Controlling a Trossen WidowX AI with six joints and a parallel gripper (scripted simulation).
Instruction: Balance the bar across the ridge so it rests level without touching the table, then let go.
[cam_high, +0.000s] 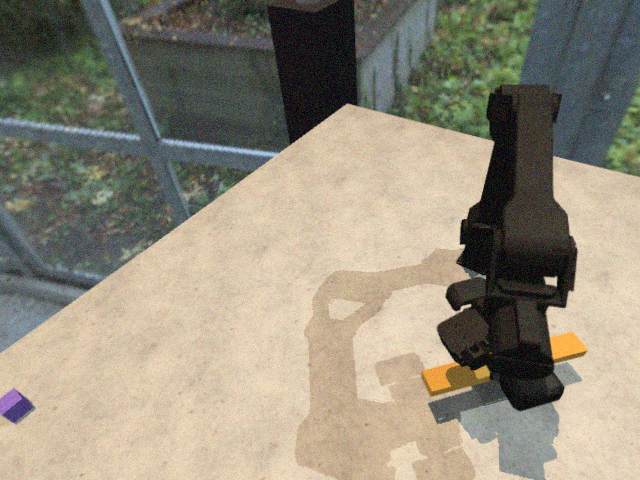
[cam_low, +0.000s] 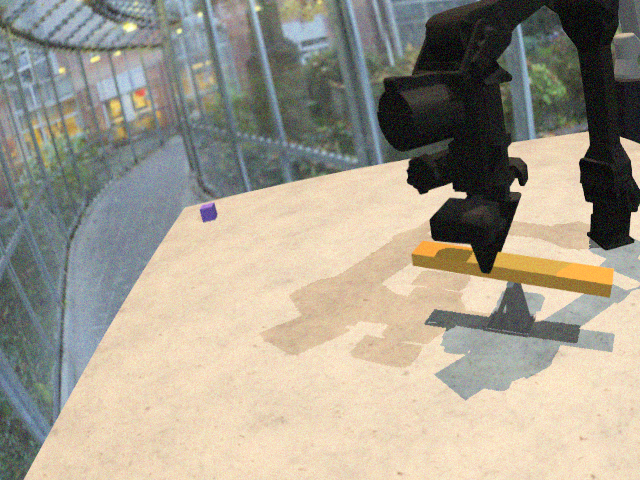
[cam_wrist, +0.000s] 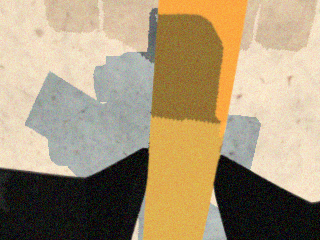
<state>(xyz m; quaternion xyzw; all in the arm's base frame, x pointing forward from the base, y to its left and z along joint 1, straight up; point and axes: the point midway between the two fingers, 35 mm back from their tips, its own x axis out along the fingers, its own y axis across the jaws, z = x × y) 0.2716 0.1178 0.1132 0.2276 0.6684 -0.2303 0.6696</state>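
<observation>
The orange bar lies 2 cm behind my gripper tip and 2 cm to the left of it. Also, from my gripper tip: purple cube: 47 cm ahead, 62 cm to the right, 6 cm below.
</observation>
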